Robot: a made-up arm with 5 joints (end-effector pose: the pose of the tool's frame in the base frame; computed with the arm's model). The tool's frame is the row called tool.
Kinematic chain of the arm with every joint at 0, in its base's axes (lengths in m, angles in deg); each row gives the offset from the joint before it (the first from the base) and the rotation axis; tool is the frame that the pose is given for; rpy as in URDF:
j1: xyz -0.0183 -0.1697 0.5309 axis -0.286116 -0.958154 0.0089
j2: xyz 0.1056 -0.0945 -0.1 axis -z
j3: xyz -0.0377 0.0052 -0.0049 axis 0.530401 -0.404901 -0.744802
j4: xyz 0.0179 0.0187 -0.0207 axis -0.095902 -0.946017 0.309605
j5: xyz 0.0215 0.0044 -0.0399 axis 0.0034 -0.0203 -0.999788
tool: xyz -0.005 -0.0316 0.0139 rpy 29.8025 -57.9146 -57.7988
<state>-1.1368 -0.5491 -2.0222 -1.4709 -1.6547</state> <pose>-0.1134 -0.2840 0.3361 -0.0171 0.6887 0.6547 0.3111</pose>
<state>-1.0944 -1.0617 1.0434 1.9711 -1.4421</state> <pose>-0.0297 -0.2454 0.4018 0.2313 -0.8590 0.1513 0.4310</pose>
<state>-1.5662 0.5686 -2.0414 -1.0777 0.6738</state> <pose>-0.1429 -0.2129 0.4489 -0.2850 0.2868 0.6636 0.6294</pose>
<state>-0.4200 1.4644 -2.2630 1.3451 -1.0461</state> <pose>0.0343 -0.1642 0.3422 0.6083 -0.1944 0.3007 0.7083</pose>
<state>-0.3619 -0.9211 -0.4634 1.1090 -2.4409</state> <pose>-0.0267 -0.2096 0.3883 -0.3811 0.1708 -0.8734 0.2506</pose>
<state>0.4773 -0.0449 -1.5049 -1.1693 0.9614</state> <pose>0.0716 -0.2962 0.4638 -0.8282 -0.4377 -0.0443 0.3472</pose>
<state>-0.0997 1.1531 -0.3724 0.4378 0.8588</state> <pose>0.0693 -0.2376 0.3648 -0.4553 -0.4459 -0.7020 0.3179</pose>
